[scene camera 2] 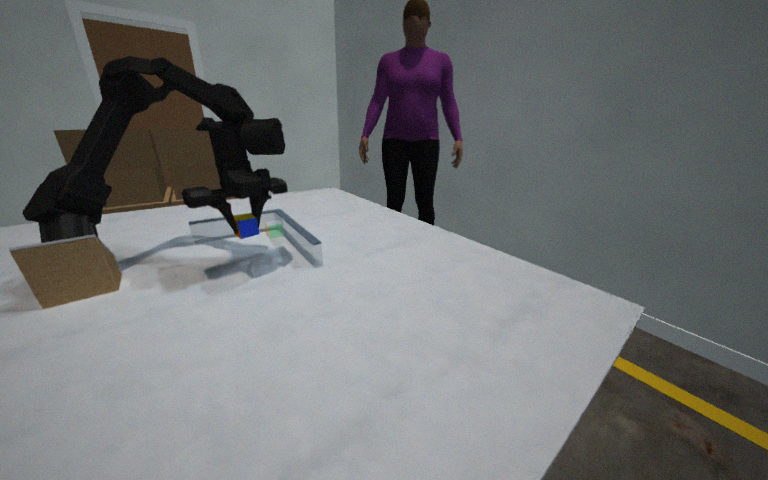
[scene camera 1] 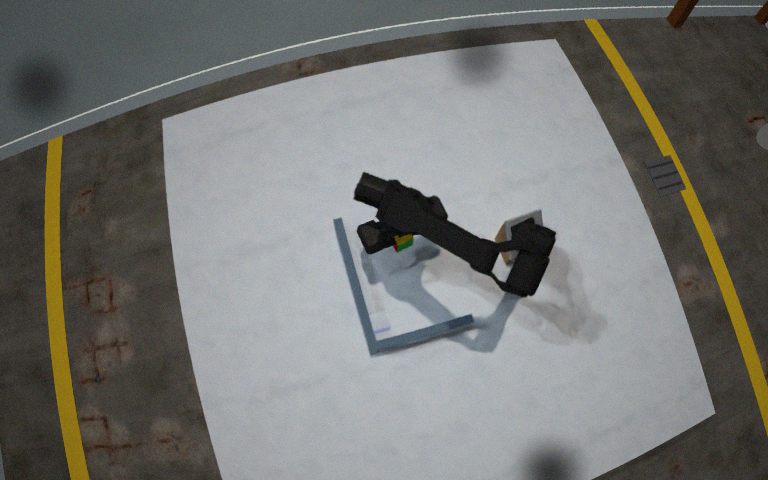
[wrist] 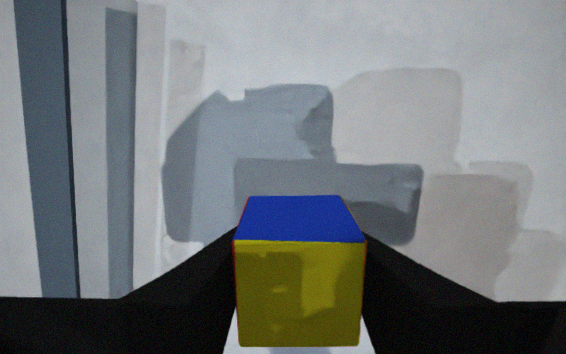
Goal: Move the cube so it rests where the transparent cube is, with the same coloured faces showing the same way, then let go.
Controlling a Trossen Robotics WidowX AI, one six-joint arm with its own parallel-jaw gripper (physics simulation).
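Frame: origin at the arm's base, x ahead, y left, z up, level; centimetres.
Seen in the pictures: gripper, fingertip midpoint: (scene camera 2: 247, 230) (scene camera 1: 399, 237) (wrist: 295, 237); arm's base, link origin: (scene camera 2: 71, 250) (scene camera 1: 524, 233).
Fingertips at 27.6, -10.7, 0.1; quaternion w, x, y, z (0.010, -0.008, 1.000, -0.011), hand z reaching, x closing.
Observation:
Pixels of each thing's middle, then the offset from my fingertips to it, as dx, dy, dz. Level surfaces: height alone.
- solid cube, body centre: (wrist: 296, 262) (scene camera 1: 401, 238) (scene camera 2: 245, 225) +0.0, +0.5, +1.0
- transparent cube, body centre: (scene camera 1: 379, 322) (scene camera 2: 274, 229) +11.2, +14.6, -6.6
- table, surface height: dz -8.6
The solid cube (scene camera 1: 404, 245) (scene camera 2: 248, 227) (wrist: 300, 292) has a yellow top. A green side and a sliver of red show in scene view 1. A blue side and an orange edge show in scene view 2. My gripper (scene camera 1: 403, 240) (scene camera 2: 246, 224) (wrist: 295, 237) is shut on this cube, one finger on each side, and holds it level above the table. The transparent cube (scene camera 1: 380, 322) (scene camera 2: 275, 230) is faint, near the inside corner of the low walls. A bluish lower edge shows in scene view 1, and pale green and orange faces in scene view 2. It does not show in the wrist view.
A long low blue-grey wall (scene camera 1: 354, 283) (scene camera 2: 300, 228) (wrist: 47, 150) meets a shorter wall (scene camera 1: 421, 333) at a corner. A cardboard-coloured box (scene camera 1: 501, 242) (scene camera 2: 67, 271) stands near the arm's base. A person in purple (scene camera 2: 416, 96) stands beyond the table (scene camera 1: 283, 396) (scene camera 2: 339, 367).

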